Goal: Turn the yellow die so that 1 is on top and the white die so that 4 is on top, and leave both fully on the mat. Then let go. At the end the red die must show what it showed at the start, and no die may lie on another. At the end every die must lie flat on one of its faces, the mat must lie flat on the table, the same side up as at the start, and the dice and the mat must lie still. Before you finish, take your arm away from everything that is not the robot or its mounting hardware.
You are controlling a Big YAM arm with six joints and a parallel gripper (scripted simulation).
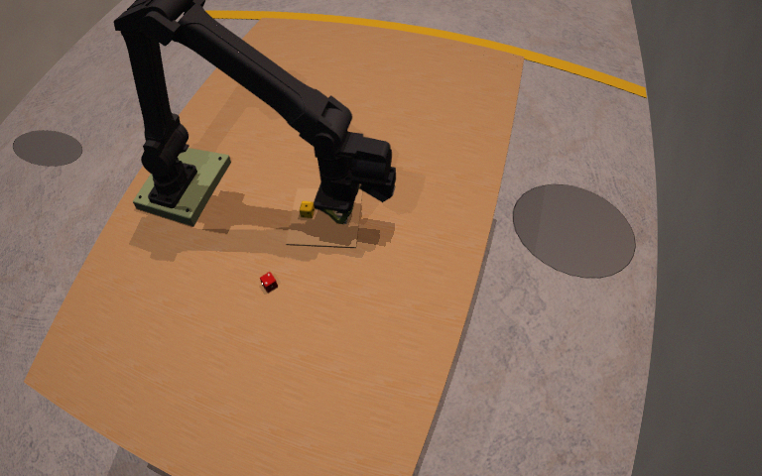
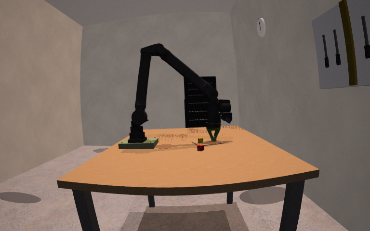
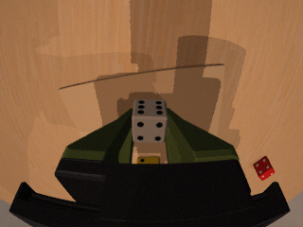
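Now: hand right at the white die. The rest, counted from my hand: yellow die (70 mm behind, 10 mm to the right); tan mat (40 mm behind, 20 mm below); red die (180 mm to the right, 80 mm behind).
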